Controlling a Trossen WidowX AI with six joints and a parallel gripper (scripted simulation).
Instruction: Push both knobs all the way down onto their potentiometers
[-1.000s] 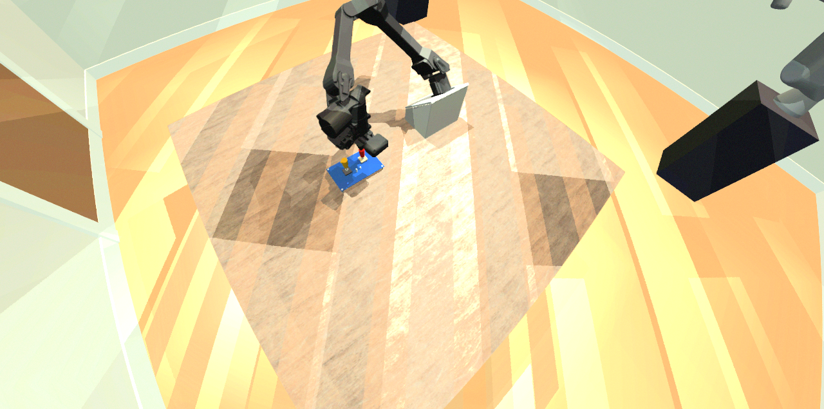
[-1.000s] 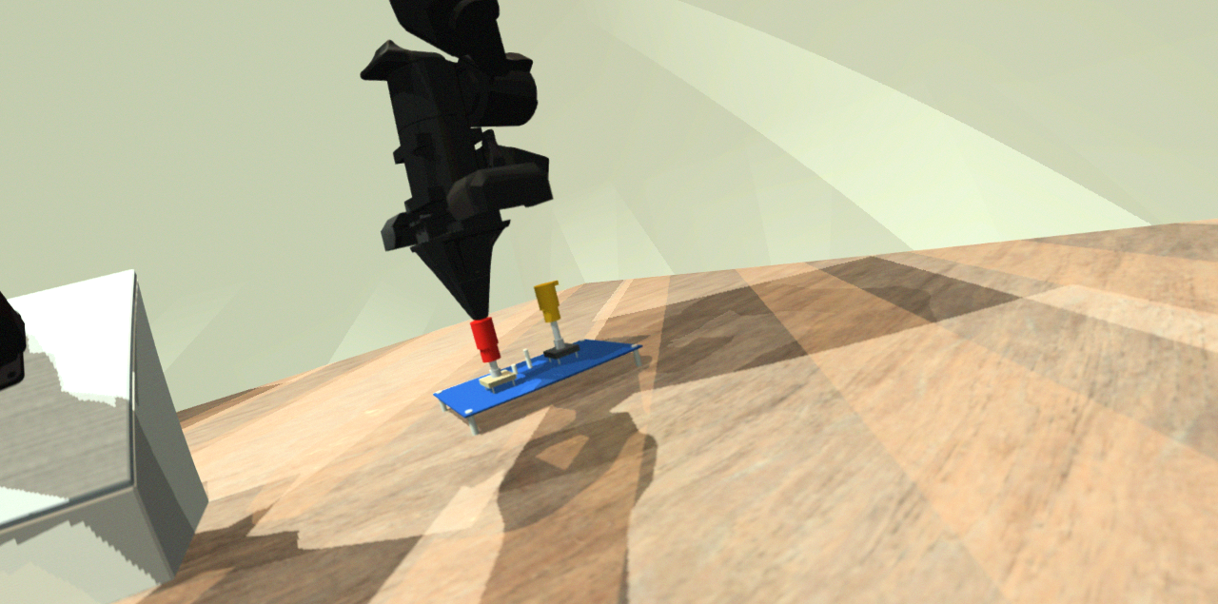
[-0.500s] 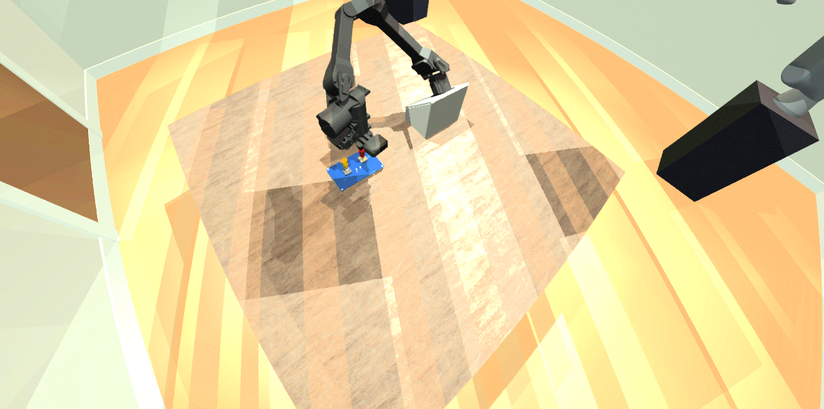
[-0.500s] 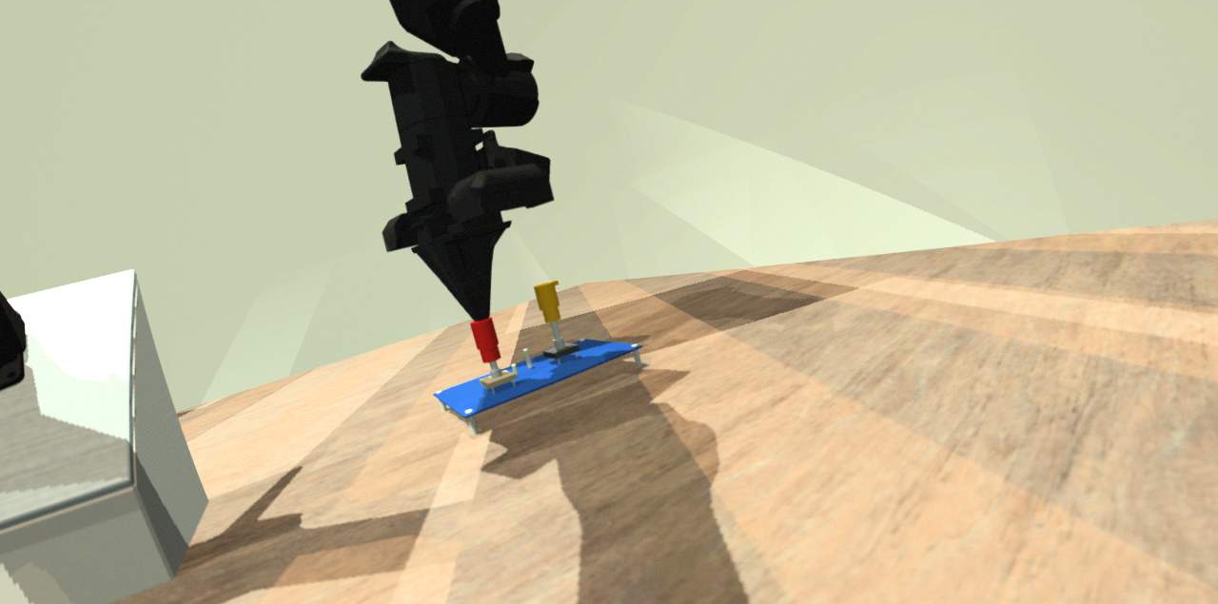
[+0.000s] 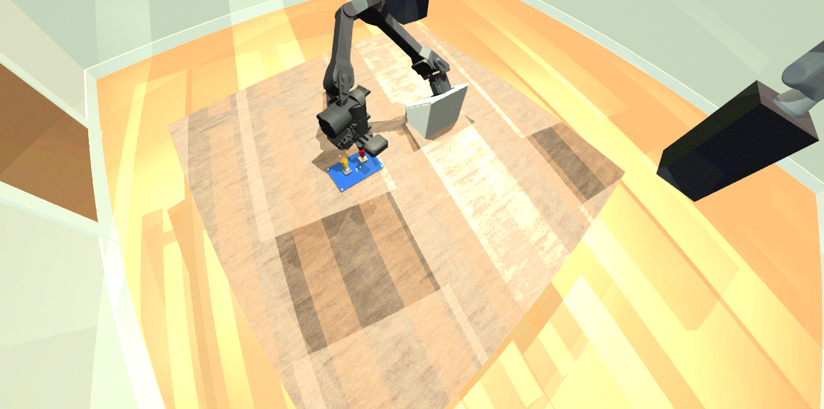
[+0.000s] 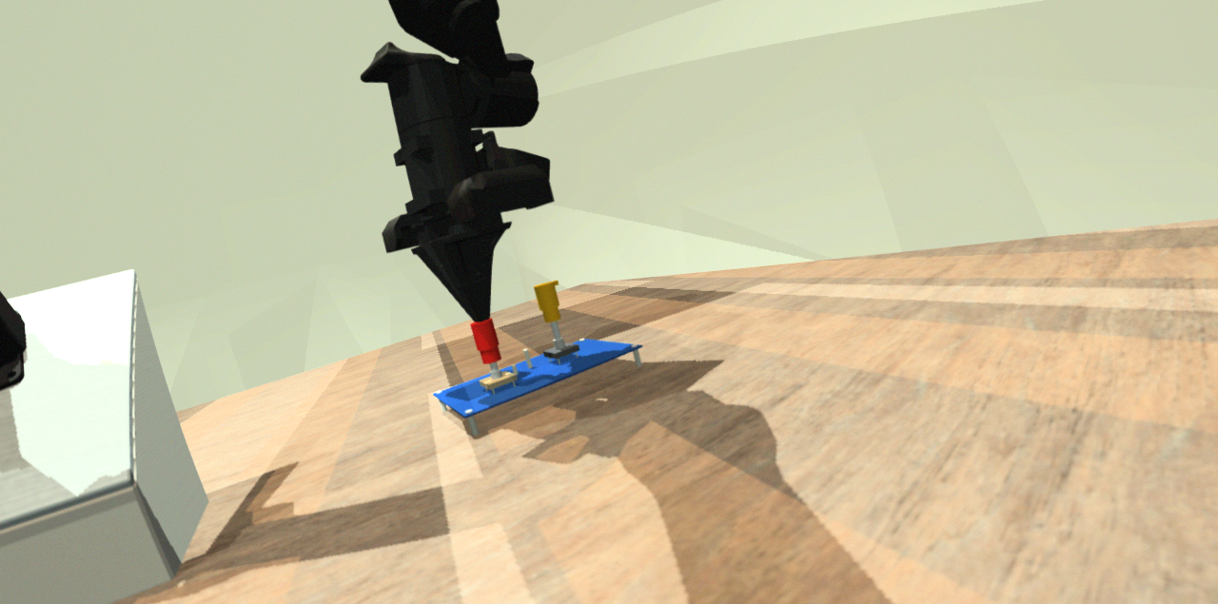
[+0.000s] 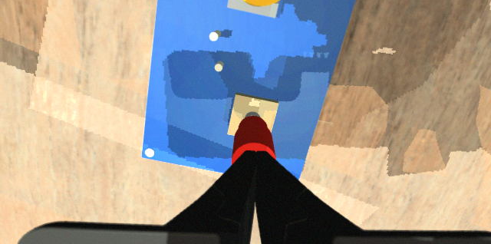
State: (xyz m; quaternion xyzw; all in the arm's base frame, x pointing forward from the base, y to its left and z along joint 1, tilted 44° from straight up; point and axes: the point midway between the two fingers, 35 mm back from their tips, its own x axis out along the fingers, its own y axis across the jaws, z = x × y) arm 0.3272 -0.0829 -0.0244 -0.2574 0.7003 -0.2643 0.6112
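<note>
The red knob is 2 cm below my gripper tip. Round my gripper tip: yellow knob: 7 cm ahead.
</note>
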